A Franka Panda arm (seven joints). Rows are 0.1 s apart.
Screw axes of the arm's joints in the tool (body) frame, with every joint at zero. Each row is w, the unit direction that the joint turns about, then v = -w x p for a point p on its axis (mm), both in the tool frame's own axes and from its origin. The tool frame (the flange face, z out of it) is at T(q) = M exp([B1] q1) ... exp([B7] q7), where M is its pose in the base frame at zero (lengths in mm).
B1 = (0, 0, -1, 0, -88, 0)
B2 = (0, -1, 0, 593, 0, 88)
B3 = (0, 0, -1, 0, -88, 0)
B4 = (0, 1, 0, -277, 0, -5.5)
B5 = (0, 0, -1, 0, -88, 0)
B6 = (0, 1, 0, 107, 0, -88)
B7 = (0, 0, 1, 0, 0, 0)
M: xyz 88 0 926 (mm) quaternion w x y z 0 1 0 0
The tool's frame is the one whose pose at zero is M.
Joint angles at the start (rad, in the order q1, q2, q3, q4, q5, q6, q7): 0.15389 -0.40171 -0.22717 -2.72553 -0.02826 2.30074 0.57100
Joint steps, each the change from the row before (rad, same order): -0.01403 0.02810 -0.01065 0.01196 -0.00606 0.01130 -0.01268; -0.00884 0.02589 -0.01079 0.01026 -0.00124 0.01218 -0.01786; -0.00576 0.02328 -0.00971 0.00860 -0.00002 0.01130 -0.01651; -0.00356 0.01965 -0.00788 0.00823 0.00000 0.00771 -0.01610; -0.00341 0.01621 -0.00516 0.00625 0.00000 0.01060 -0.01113; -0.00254 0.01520 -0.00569 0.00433 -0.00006 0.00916 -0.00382; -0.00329 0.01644 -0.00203 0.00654 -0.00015 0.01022 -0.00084; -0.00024 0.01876 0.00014 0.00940 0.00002 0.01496 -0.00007
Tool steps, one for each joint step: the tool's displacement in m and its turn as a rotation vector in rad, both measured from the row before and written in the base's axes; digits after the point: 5 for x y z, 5 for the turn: 0.00451 -0.00992 -0.00476 -0.00546 0.00433 -0.00881; 0.00395 -0.00805 -0.00472 -0.00178 0.00275 -0.00185; 0.00329 -0.00650 -0.00458 -0.00114 0.00273 0.00019; 0.00284 -0.00501 -0.00369 -0.00118 0.00304 0.00391; 0.00260 -0.00392 -0.00293 -0.00203 -0.00107 0.00170; 0.00177 -0.00365 -0.00349 -0.00182 0.00171 -0.00495; 0.00271 -0.00281 -0.00293 -0.00372 -0.00021 -0.00526; 0.00443 -0.00112 -0.00231 -0.00556 -0.00544 -0.00134
